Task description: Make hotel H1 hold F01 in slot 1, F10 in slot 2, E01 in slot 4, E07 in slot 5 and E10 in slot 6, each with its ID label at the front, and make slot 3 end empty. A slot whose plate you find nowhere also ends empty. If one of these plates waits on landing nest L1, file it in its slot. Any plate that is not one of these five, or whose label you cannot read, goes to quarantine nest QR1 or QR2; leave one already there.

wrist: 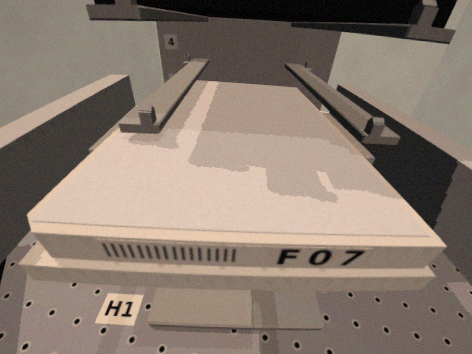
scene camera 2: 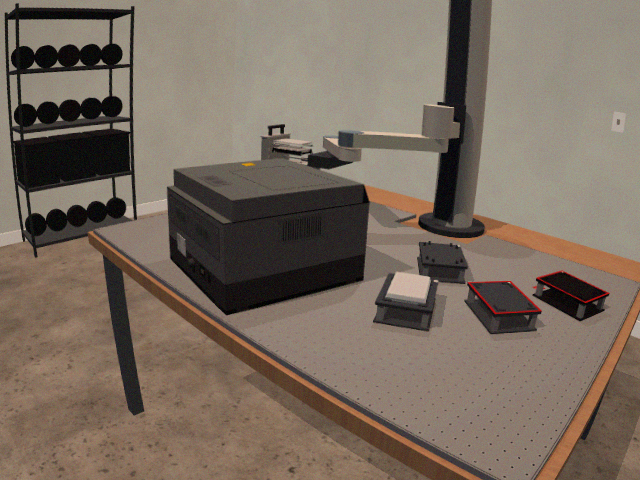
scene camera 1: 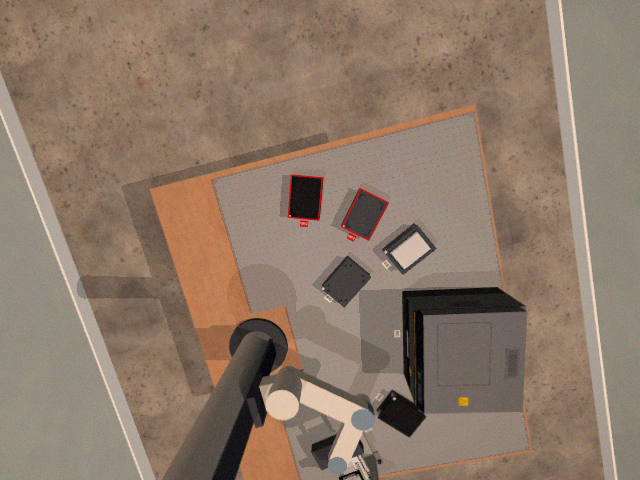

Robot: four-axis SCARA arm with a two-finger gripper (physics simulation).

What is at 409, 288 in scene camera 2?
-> A plate E01.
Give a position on a hotel H1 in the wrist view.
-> At 249, 51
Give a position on a red-rimmed nest QR2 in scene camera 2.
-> At 569, 284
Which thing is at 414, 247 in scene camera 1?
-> A plate E01.
